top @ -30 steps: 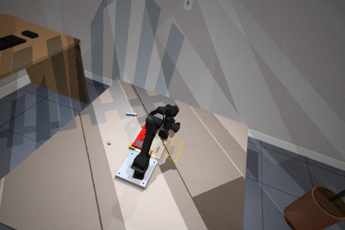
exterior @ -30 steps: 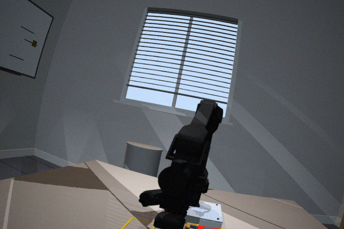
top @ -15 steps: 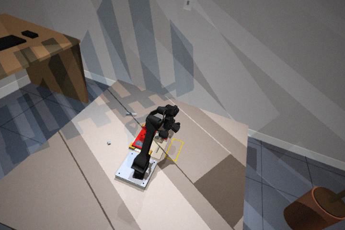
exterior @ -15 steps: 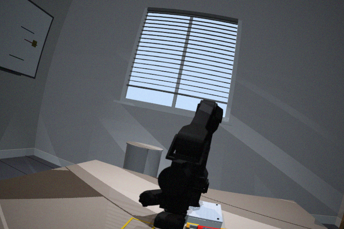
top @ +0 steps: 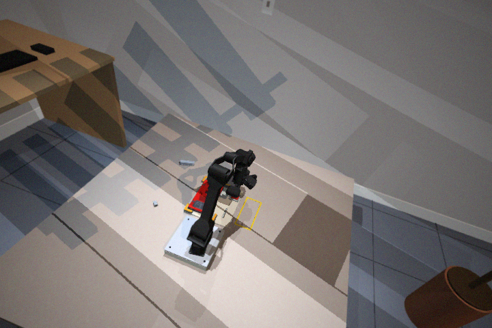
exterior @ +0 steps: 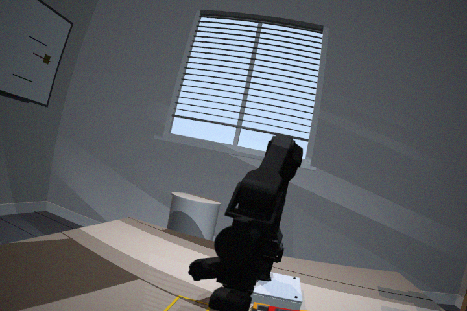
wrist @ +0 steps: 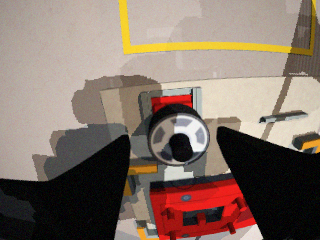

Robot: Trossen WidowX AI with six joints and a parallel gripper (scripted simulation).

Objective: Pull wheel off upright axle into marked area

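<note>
The upright post lies 1 cm below my gripper tip.
</note>
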